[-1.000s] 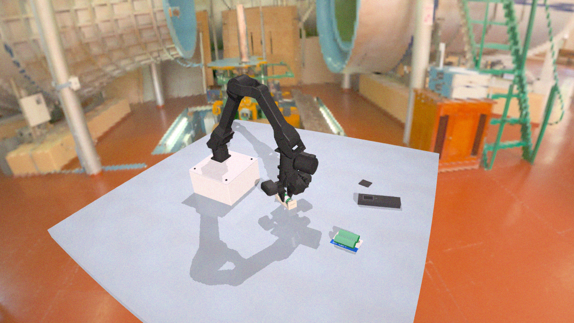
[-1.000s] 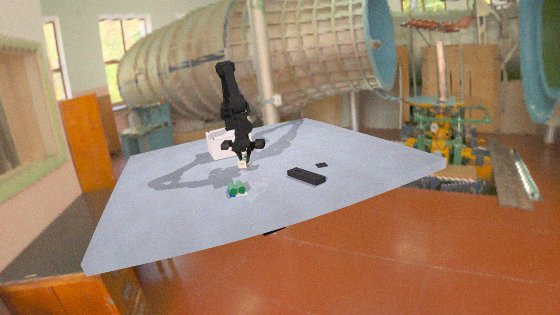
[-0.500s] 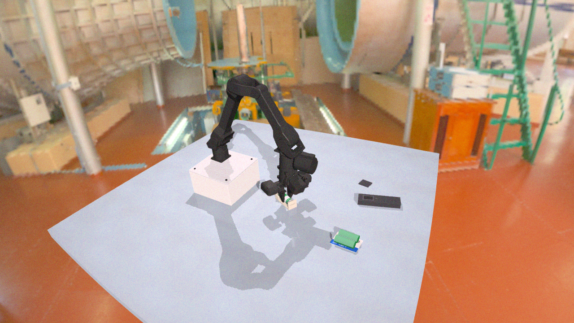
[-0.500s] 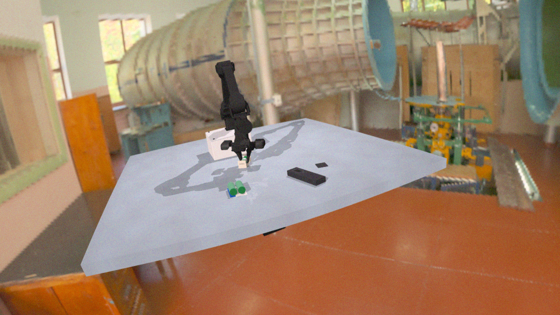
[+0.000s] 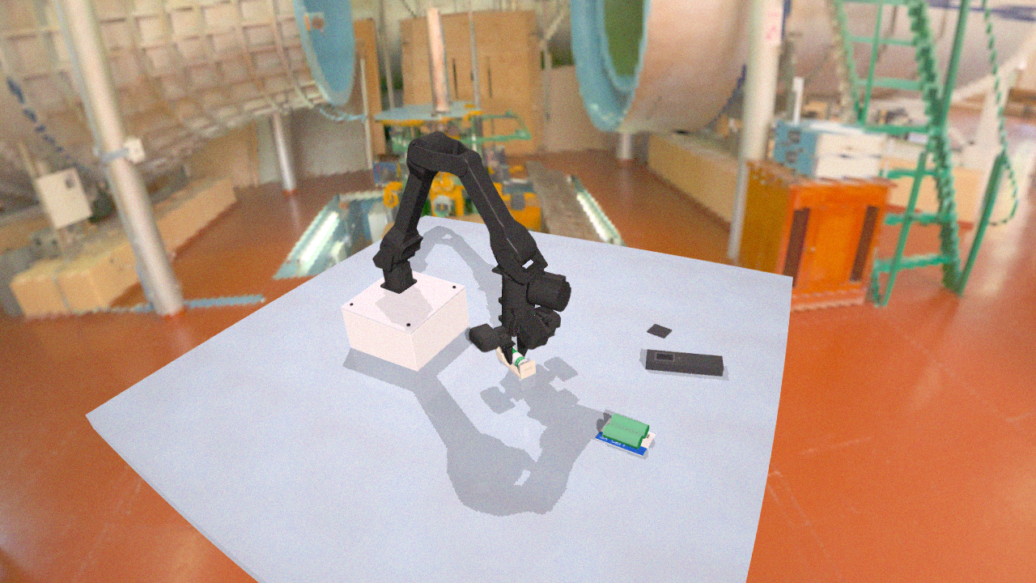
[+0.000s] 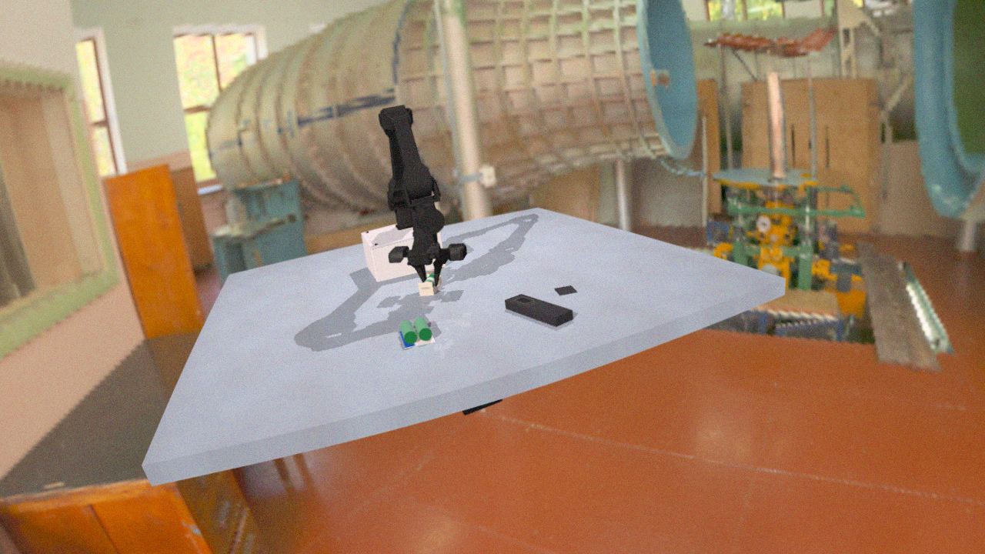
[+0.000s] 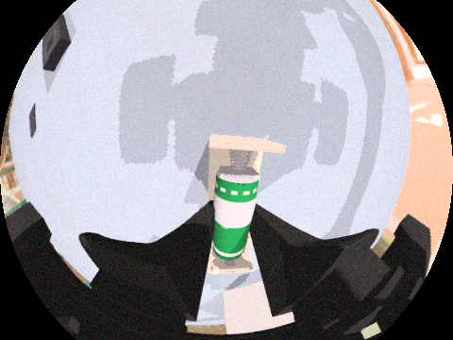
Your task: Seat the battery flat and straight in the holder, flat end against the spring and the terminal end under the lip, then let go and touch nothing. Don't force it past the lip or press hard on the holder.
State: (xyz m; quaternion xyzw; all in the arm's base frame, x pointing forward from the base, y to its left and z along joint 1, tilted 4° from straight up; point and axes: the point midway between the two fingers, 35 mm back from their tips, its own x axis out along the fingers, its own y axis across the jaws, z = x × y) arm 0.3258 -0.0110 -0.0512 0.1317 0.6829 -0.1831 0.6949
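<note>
Right now my gripper tip is 1 cm below the battery. From my gripper tip the other things lie so: long black block 32 cm ahead, 15 cm to the left, 1 cm above; small black square 23 cm ahead, 26 cm to the left, 1 cm below.
</note>
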